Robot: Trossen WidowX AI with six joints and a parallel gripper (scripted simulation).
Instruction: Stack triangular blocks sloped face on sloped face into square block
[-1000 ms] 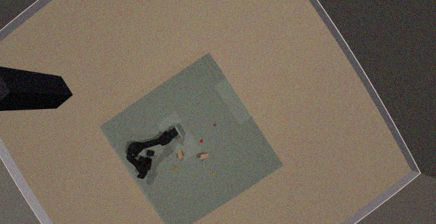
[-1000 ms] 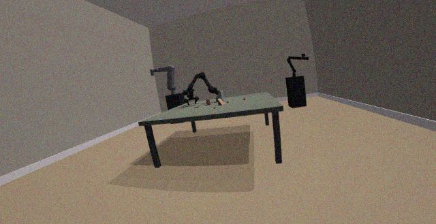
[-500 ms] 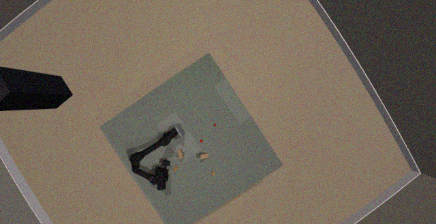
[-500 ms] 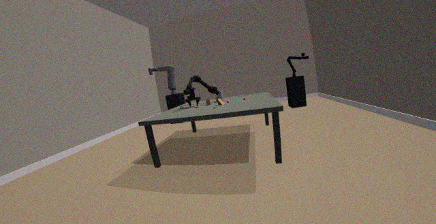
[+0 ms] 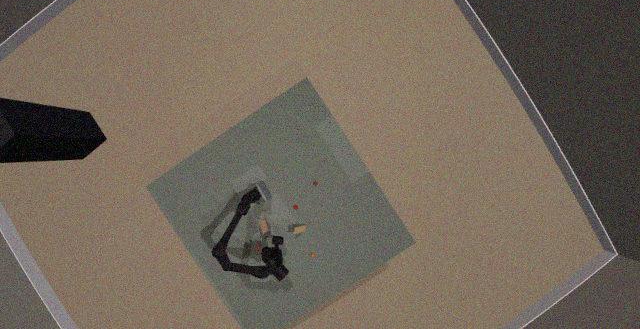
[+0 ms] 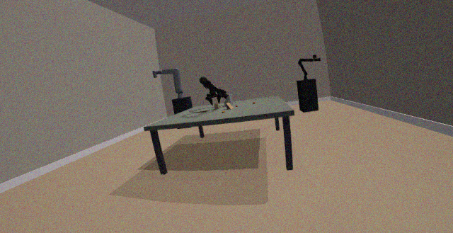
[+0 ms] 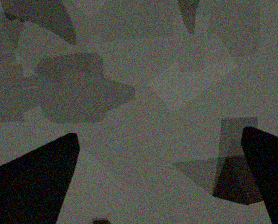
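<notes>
The triangular block lies 140 mm to the left of my gripper tip, 50 mm below it and 10 mm behind it.
</notes>
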